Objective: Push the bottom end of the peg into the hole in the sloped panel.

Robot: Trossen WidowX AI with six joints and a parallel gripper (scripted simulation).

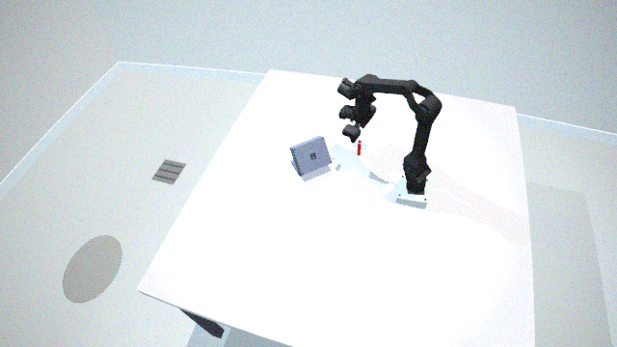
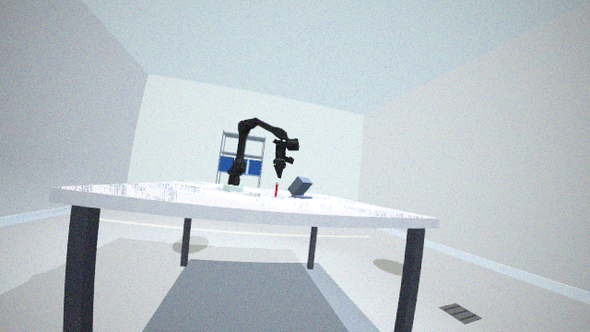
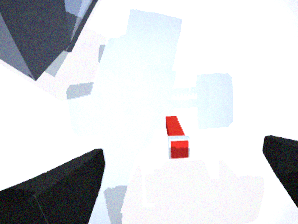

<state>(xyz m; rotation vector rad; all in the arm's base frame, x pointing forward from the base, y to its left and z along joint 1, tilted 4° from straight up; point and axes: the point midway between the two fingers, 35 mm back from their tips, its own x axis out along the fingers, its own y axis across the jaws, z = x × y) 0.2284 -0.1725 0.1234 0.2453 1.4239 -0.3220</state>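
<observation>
Now: gripper tip 1 cm past the red peg and 5 cm above it. The rest, counted from my gripper tip: sloped grey-blue panel: 17 cm ahead, 9 cm to the left, 3 cm below.
</observation>
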